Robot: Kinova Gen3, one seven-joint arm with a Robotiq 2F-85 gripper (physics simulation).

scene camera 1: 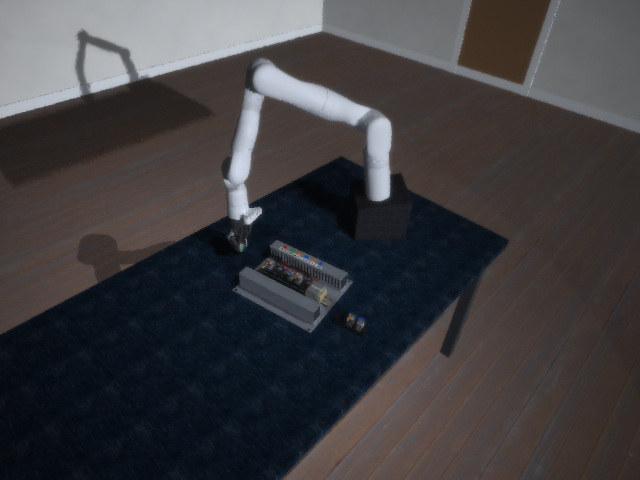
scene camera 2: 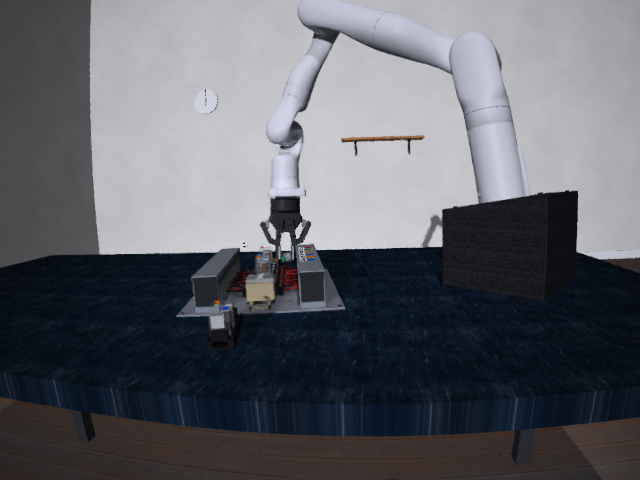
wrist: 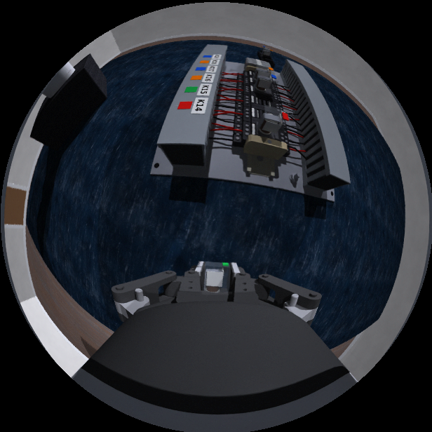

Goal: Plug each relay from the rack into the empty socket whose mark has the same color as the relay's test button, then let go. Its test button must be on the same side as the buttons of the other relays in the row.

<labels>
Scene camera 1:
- grey mounting plate: 332, 293
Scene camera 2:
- my gripper: 286, 260
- grey mounting plate: 288, 302
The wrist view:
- grey mounting plate: 224, 162
</labels>
